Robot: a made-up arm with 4 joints.
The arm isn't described. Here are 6 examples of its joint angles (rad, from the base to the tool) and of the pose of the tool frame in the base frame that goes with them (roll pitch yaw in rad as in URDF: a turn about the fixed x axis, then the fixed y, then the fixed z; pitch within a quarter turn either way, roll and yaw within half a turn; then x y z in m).
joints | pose
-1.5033 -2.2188 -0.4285 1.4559 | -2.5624 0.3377 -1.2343 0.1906 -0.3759 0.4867
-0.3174 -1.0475 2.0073 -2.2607 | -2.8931 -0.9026 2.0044 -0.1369 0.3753 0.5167
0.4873 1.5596 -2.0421 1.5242 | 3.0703 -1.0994 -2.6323 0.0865 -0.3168 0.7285
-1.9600 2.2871 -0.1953 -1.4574 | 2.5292 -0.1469 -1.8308 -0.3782 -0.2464 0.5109
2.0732 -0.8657 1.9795 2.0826 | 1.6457 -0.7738 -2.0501 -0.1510 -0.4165 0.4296
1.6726 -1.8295 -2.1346 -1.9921 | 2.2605 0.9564 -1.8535 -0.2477 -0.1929 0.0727
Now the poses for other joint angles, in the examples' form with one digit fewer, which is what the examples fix.
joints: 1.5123 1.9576 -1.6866 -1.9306
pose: 0.935 -1.168 -2.901 0.141 -0.005 0.781
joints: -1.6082 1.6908 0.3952 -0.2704
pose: -1.971 0.392 -1.658 -0.387 -0.288 0.133
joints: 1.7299 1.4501 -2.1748 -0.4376
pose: 0.923 -0.956 -1.239 0.407 -0.104 0.654
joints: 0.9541 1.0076 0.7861 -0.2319
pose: -1.073 0.641 1.445 0.203 0.088 -0.111
